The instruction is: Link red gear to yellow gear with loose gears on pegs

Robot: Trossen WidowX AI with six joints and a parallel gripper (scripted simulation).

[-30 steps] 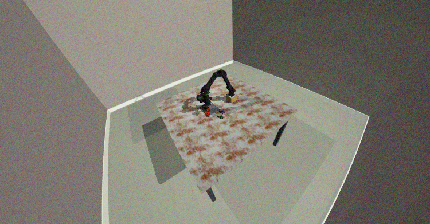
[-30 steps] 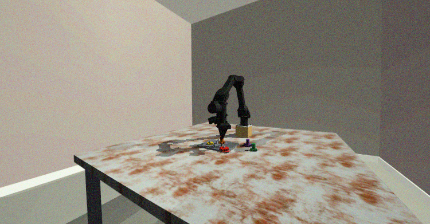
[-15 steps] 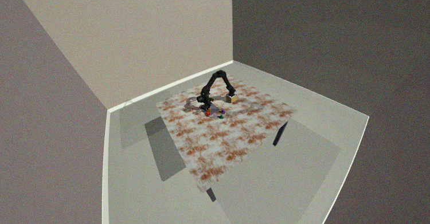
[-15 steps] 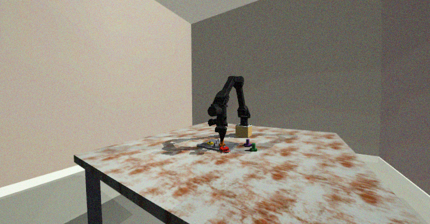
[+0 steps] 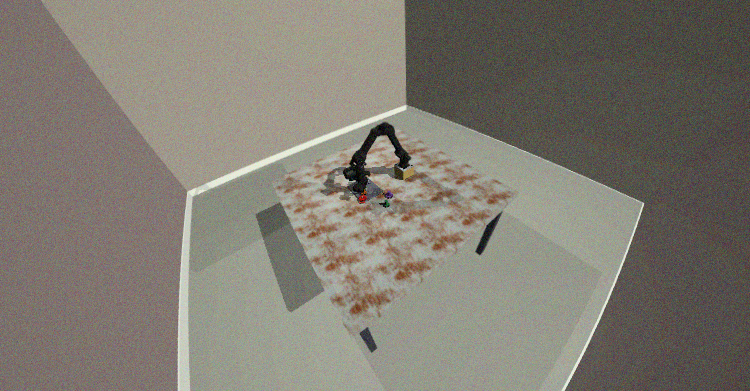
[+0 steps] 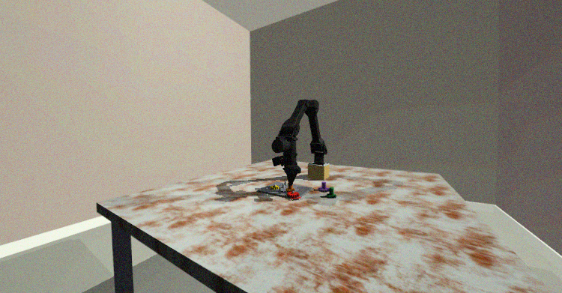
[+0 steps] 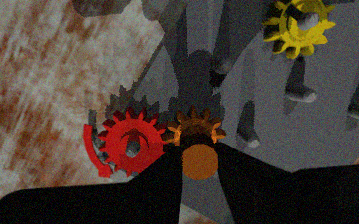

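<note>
Right now the orange gear is 1 cm below my gripper tip. From my gripper tip the other things lie so: red arrow: 6 cm ahead, 5 cm to the left, 3 cm below; then yellow gear: 3 cm behind, 9 cm to the right, 3 cm below; then red gear: 3 cm ahead, 3 cm to the left, 3 cm below.
</note>
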